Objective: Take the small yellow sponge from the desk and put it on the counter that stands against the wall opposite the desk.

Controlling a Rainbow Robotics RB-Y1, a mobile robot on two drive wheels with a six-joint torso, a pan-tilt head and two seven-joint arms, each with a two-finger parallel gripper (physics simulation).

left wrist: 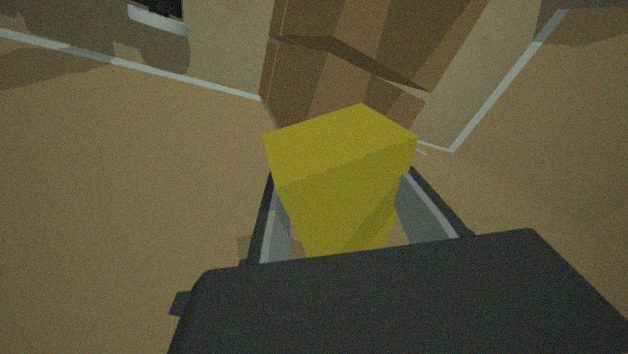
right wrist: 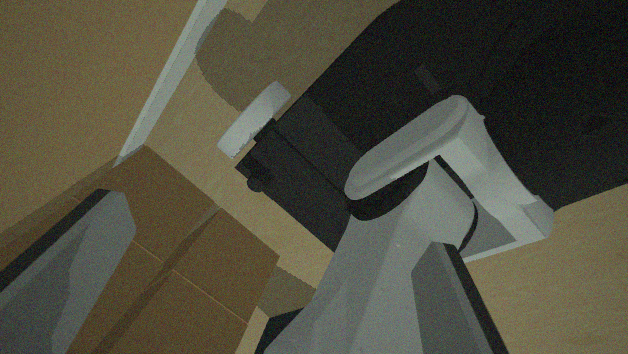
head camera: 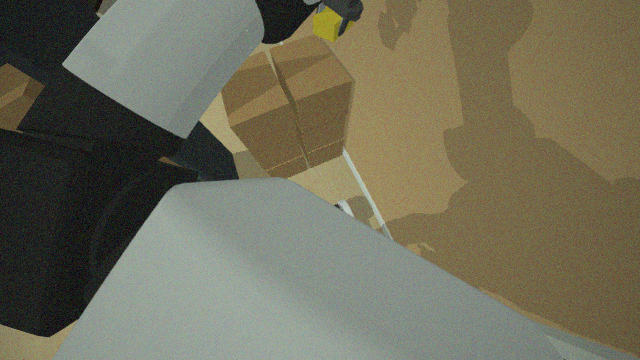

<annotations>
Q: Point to a yellow sponge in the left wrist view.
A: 337, 175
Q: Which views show my right gripper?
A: The right wrist view only.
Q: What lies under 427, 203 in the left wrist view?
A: My left gripper.
</annotations>
